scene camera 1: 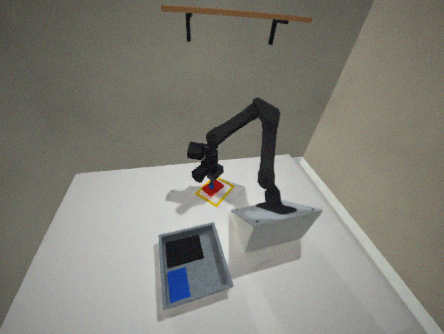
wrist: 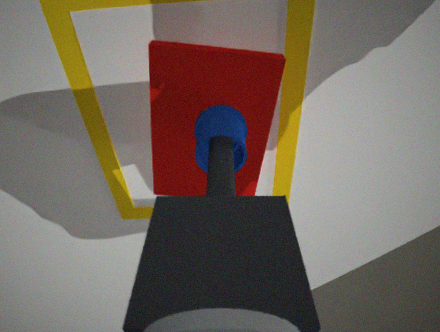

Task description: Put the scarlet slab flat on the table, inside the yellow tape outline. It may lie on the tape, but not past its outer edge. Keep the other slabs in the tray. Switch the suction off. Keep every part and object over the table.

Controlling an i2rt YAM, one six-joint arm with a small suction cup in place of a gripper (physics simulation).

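Frame: origin at the arm's base, x up, y ahead, z left, level; metres.
Where they show: hand at its tool point: (scene camera 1: 211,188) (wrist: 220,121); arm's base at its link origin: (scene camera 1: 274,208).
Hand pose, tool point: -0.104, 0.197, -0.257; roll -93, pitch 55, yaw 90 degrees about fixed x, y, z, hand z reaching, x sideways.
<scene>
Things, the pixels of their top centre, and the offset from my tool point, as dx, dy, dz. "pt": a spot on its surface instead. Level surfaces: height alone.
- scarlet slab at its top centre: (wrist: 209,139) (scene camera 1: 213,186) +0.013, -0.007, +0.003
- yellow tape outline at a spot on its surface: (wrist: 292,100) pt -0.009, +0.032, -0.030
- black slab at its top centre: (scene camera 1: 184,249) +0.003, +0.188, +0.280
- blue slab at its top centre: (scene camera 1: 178,284) +0.004, +0.225, +0.392
- grey tray at its top centre: (scene camera 1: 192,258) +0.040, +0.163, +0.336
- white table at its surface level: dx -0.010
The scarlet slab (scene camera 1: 218,188) (wrist: 200,75) hangs on my suction cup (scene camera 1: 212,186) (wrist: 220,125), which is shut on its top face. The slab looks about level, within the yellow tape outline (scene camera 1: 206,199) (wrist: 292,100) as seen from the wrist, nearer its right strip in that view. Shadow shows beside the slab; the exact gap to the table is hard to tell. The slab's near edge and part of the outline are hidden behind my dark wrist part. A black slab (scene camera 1: 184,251) and a blue slab (scene camera 1: 178,285) lie in the grey tray (scene camera 1: 207,275).
The arm's grey pedestal (scene camera 1: 280,232) stands on the white table (scene camera 1: 100,225), to the right of the tray and nearer the camera than the outline. A wooden shelf (scene camera 1: 235,13) is on the back wall, high above the arm.
</scene>
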